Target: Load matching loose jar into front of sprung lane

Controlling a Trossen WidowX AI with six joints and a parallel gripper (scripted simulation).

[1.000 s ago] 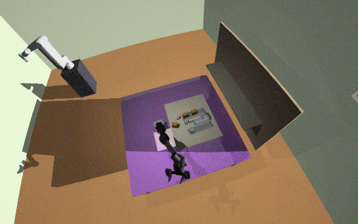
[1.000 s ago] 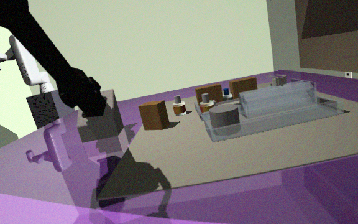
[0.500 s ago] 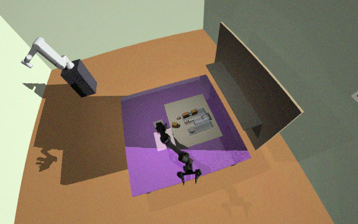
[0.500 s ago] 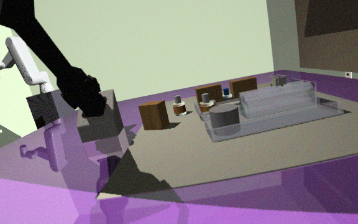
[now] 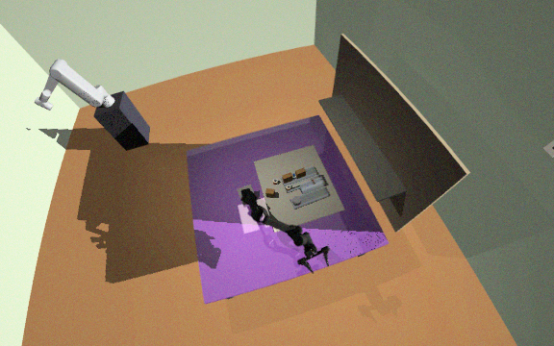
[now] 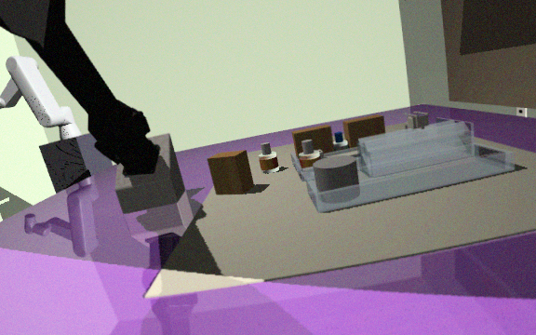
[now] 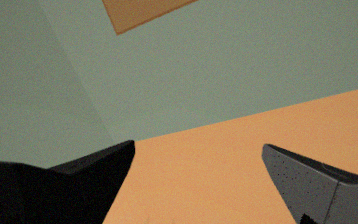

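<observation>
Now: gripper tip 65 cm to the right of the clear lane rack, 26 cm above it and 15 cm short of it. The rest, counted from my gripper tip: grey mat: 69 cm to the left, 28 cm below, 7 cm ahead; grey cylinder: 54 cm to the left, 25 cm below, 3 cm ahead; brown box: 65 cm to the left, 24 cm below, 14 cm behind.
</observation>
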